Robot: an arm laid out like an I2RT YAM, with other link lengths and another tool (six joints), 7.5 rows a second.
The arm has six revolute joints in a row. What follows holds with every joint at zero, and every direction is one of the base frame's.
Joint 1 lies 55.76 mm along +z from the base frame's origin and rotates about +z.
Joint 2 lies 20.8 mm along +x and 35.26 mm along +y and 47.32 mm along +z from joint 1 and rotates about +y.
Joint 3 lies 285.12 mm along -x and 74.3 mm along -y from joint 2 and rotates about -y.
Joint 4 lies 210.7 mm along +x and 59.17 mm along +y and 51.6 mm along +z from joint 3 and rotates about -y.
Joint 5 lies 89.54 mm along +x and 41.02 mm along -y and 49.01 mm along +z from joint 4 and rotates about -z.
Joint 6 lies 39.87 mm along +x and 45.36 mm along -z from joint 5 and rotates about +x.
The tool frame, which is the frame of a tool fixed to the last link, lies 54 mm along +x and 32 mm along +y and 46 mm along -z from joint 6; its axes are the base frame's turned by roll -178.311, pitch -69.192 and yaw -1.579 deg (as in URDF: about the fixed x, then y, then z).
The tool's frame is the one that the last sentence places.
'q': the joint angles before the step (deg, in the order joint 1, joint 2, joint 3, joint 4, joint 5, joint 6). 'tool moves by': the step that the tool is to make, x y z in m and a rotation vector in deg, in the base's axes. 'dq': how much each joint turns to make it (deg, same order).
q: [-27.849, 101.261, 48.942, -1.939, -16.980, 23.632]
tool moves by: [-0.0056, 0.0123, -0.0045, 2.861, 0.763, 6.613]
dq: [0.684, 1.356, 0.549, -2.503, -5.134, -3.910]
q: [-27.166, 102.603, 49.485, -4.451, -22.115, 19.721]
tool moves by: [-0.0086, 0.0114, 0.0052, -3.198, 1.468, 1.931]
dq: [2.115, -3.282, -0.867, -2.970, 3.076, -1.833]
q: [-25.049, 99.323, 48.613, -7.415, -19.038, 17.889]
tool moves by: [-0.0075, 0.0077, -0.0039, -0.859, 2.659, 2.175]
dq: [1.251, -0.373, -0.141, -2.883, 1.151, -1.847]
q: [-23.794, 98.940, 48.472, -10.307, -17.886, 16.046]
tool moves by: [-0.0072, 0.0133, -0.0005, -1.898, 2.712, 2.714]
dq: [2.732, -1.348, -0.129, -3.391, 2.467, -1.357]
